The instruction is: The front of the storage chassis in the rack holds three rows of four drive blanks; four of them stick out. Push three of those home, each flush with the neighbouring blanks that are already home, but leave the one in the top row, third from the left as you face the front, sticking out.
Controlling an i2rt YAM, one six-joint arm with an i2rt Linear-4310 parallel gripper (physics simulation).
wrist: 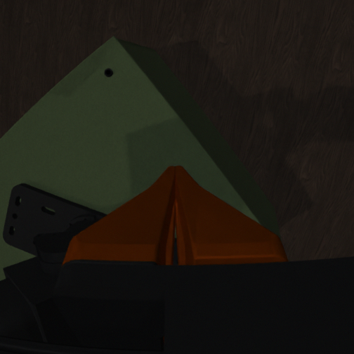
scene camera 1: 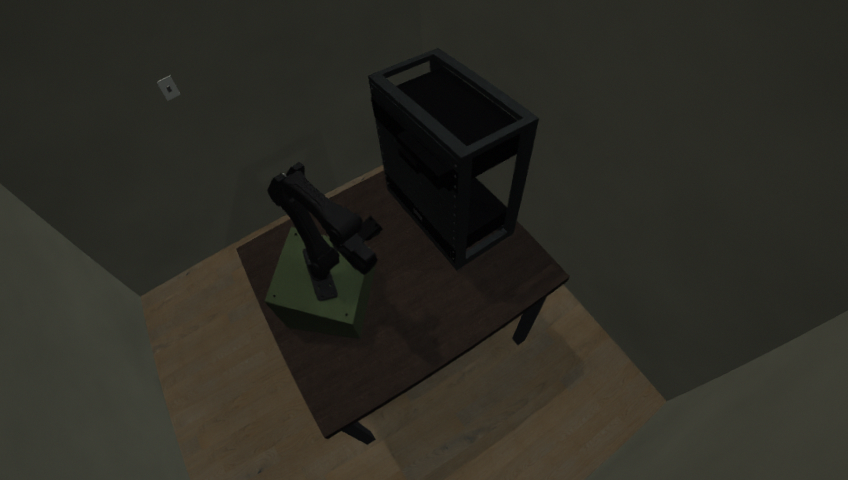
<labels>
dark rack: scene camera 1 436, 133; not seen in the wrist view (out of frame)
</labels>
